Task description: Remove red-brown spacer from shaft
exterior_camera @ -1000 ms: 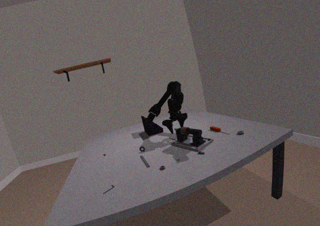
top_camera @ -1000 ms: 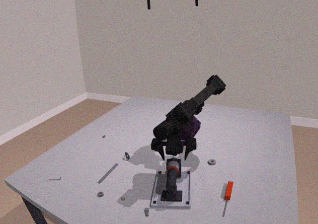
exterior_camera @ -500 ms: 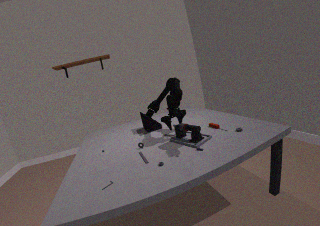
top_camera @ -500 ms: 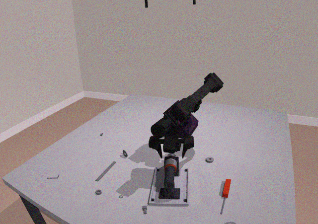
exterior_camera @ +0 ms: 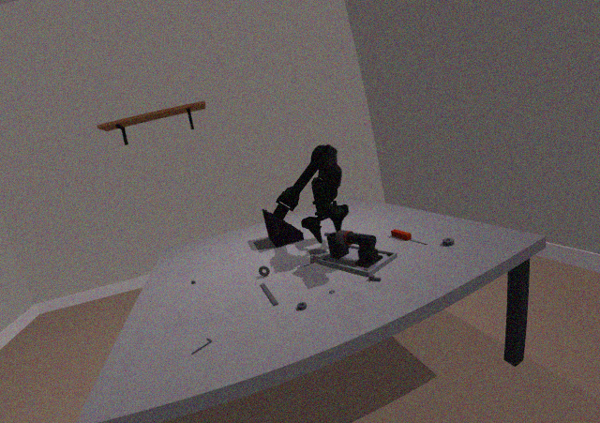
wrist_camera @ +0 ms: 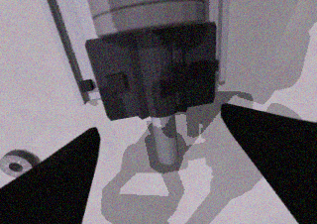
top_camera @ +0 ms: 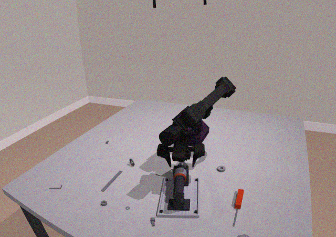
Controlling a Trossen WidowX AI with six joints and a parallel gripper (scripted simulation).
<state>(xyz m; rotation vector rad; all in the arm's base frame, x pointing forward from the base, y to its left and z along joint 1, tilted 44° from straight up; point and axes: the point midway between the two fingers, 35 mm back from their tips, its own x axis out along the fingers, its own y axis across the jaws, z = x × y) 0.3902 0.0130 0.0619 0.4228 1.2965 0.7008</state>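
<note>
Right now my gripper tip is 70 mm short of the grey shaft, 20 mm to the right of it and 20 mm below it. From my gripper tip the other things lie so: flat metal bar: 100 mm ahead, 290 mm to the right, 60 mm below; small bolt: 270 mm ahead, 20 mm to the right, 60 mm below; light grey spacer: 80 mm ahead, 20 mm to the left, 20 mm above.
</note>
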